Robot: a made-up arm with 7 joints.
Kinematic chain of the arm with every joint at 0, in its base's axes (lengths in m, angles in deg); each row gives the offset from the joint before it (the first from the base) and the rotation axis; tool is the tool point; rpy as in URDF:
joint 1: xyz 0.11 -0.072 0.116 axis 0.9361 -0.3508 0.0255
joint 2: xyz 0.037 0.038 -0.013 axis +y
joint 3: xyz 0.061 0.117 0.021 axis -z
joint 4: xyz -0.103 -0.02 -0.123 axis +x
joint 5: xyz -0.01 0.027 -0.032 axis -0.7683 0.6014 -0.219
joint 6: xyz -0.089 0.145 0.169 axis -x
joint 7: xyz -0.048 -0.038 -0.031 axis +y
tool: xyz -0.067 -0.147 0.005 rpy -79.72 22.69 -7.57
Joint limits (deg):
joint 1: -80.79..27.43
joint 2: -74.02..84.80
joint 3: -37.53..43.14
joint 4: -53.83..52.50
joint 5: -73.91..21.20
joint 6: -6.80..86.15
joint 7: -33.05..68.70
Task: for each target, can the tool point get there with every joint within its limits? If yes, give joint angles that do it. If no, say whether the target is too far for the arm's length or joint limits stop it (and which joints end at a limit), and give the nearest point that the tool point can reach.
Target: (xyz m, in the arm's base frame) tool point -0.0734 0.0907 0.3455
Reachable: yes | joints -6.84 26.39 -11.48 -27.78 -19.31 63.71 -9.14
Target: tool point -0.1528 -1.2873 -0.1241
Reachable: no: too far | nearest point 0.0013 -0.5429 -0.0693 | short by 0.762 m
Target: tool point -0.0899 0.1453 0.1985
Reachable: yes | joints 17.70 -8.22 17.49 2.80 9.73 9.08 19.14
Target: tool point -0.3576 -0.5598 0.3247
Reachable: no: joint limits stop it (at a limit: joint 1, joint 4, joint 5, joint 6) | nearest point -0.1929 -0.3842 0.2061 | short by 0.268 m
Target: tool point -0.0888 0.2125 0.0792
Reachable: yes | joints -69.29 56.29 27.33 -8.14 -47.43 7.25 -3.81
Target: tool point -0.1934 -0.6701 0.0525
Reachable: no: joint limits stop it (at a limit: joint 1, joint 4, joint 5, joint 6) | nearest point -0.1117 -0.5021 0.0307 | short by 0.188 m
